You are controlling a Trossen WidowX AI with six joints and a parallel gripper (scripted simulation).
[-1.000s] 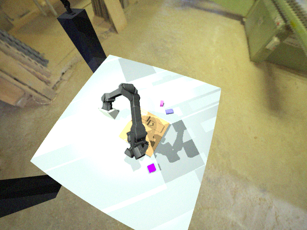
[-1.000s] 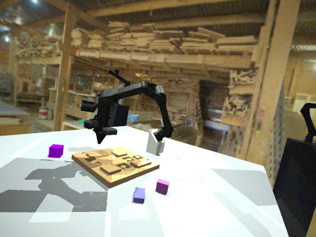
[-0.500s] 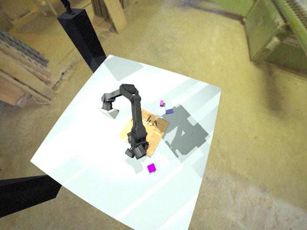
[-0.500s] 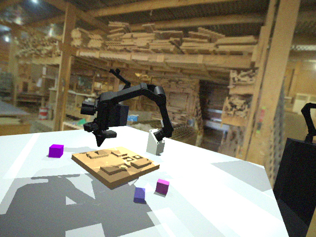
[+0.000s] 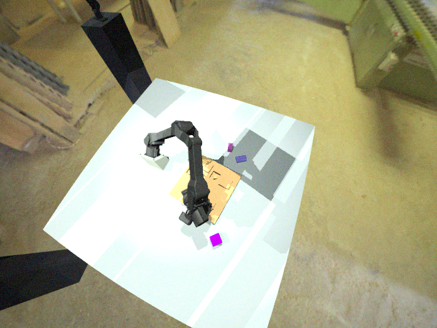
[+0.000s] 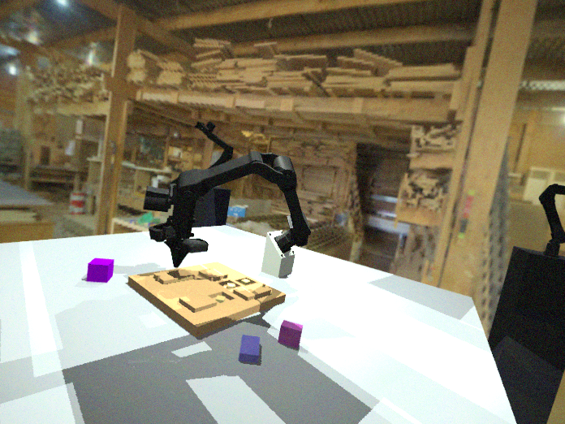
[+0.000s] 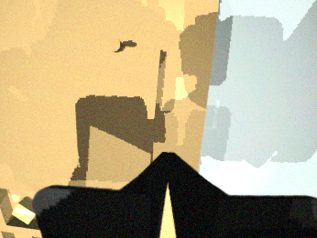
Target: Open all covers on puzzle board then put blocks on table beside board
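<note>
Now: the tan puzzle board 10 mm ahead of my gripper tip, 130 mm to the left of it and 20 mm below it. Round my gripper tip: pink block 50 mm ahead, 390 mm to the left, 20 mm below; purple block 140 mm ahead, 120 mm to the right, 10 mm below; lavender block 140 mm ahead, 350 mm to the left, 30 mm below.
</note>
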